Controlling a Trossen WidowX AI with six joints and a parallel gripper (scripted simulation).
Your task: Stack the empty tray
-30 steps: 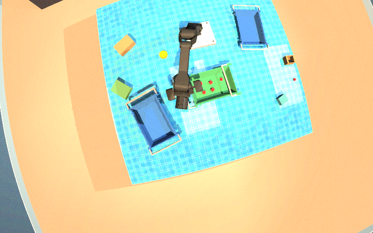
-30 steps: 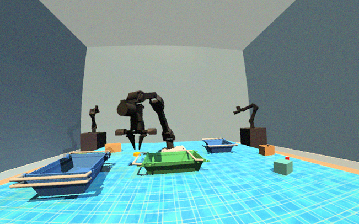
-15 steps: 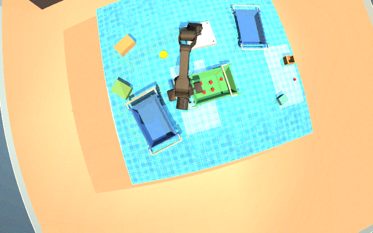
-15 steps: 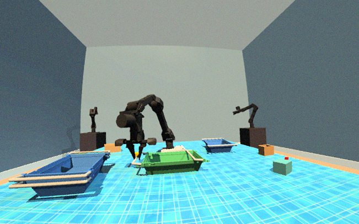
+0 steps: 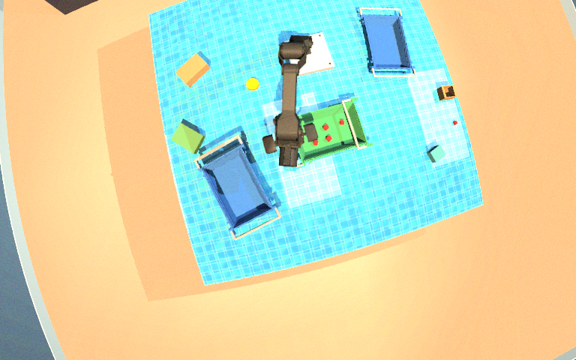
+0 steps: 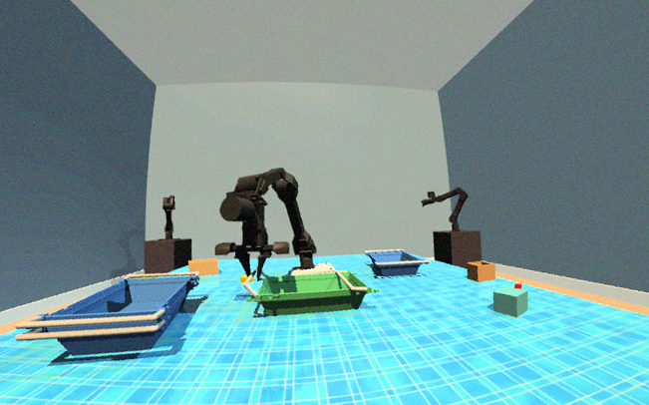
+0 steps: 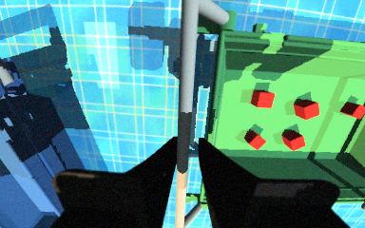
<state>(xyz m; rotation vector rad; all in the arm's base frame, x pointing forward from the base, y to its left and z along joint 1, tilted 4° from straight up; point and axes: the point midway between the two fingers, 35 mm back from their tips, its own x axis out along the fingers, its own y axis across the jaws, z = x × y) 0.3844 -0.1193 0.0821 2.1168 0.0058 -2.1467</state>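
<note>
Now: the blue tray 36 cm behind my gripper tip, 50 cm to the left of it and 2 cm below it. Round my gripper tip: yellow disc: 27 cm behind, 10 cm to the right, 6 cm below; then green block: 11 cm behind, 40 cm to the right, 5 cm below; then teal cube: 15 cm ahead, 60 cm to the left, 5 cm below.
</note>
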